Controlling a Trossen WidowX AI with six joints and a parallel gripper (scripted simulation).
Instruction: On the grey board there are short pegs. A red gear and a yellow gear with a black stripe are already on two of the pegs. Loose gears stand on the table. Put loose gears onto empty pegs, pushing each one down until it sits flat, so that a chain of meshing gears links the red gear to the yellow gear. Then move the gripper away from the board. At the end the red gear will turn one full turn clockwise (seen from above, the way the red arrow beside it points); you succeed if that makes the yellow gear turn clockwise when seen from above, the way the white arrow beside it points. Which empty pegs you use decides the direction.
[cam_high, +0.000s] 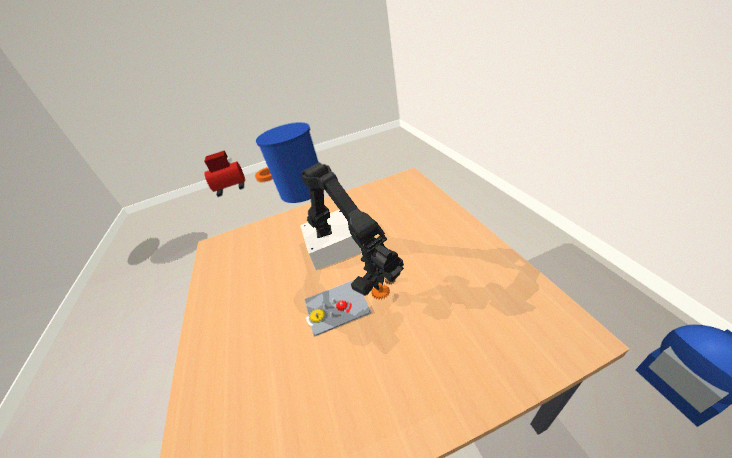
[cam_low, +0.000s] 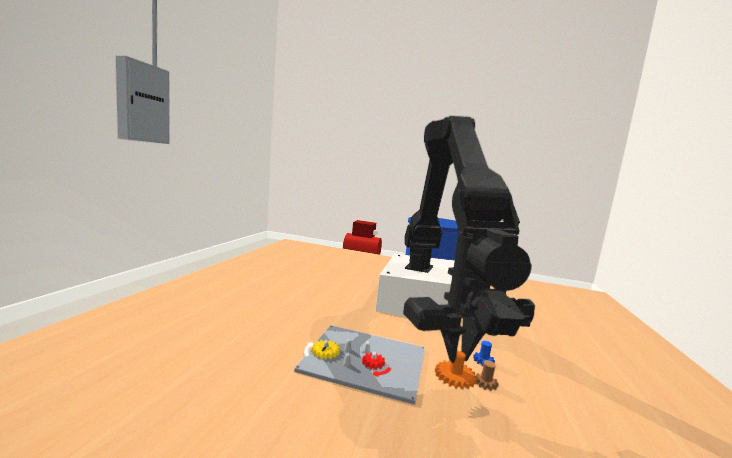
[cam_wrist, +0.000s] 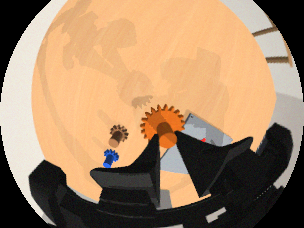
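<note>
My gripper tip is now 14 cm to the left of the red gear, 6 cm above it and 1 cm past it. Round my gripper tip: blue gear 15 cm behind, 6 cm below, 4 cm to the left; brown gear 8 cm behind, 6 cm below, 5 cm to the left; orange gear 1 cm below.
</note>
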